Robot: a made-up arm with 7 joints.
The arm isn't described. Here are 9 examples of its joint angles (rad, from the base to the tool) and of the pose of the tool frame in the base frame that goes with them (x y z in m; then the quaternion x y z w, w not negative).
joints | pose
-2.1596 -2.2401 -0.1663 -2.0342 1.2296 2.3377 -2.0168 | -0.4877 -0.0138 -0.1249 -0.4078 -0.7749 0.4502 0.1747
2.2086 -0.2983 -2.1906 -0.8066 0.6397 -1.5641 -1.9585 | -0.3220 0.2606 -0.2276 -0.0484 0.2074 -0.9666 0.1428
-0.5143 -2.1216 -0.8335 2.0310 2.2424 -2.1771 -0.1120 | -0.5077 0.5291 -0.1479 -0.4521 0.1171 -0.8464 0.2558
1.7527 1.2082 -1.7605 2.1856 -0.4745 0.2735 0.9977 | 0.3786 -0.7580 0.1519 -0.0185 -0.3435 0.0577 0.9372
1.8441 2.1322 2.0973 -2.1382 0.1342 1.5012 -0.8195 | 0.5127 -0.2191 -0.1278 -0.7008 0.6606 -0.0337 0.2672
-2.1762 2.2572 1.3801 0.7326 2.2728 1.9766 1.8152 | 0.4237 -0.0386 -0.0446 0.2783 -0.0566 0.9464 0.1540
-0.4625 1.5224 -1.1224 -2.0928 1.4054 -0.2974 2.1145 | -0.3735 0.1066 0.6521 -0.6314 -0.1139 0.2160 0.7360
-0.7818 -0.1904 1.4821 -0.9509 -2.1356 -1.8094 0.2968 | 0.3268 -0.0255 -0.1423 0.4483 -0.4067 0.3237 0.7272
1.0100 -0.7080 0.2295 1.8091 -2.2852 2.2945 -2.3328 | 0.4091 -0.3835 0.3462 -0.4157 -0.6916 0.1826 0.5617
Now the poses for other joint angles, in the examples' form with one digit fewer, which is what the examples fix.
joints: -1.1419 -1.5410 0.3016 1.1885 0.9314 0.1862 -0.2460
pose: 0.174 -0.028 0.733 -0.122 -0.820 0.368 0.421
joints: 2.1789 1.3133 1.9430 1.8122 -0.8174 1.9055 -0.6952
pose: 0.288 0.223 -0.101 -0.580 -0.386 -0.675 0.244
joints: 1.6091 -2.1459 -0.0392 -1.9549 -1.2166 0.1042 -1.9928
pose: 0.316 -0.617 -0.232 -0.051 -0.661 0.177 0.728
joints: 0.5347 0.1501 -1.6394 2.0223 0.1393 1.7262 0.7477
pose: 0.254 0.073 0.488 -0.275 -0.875 0.041 0.396
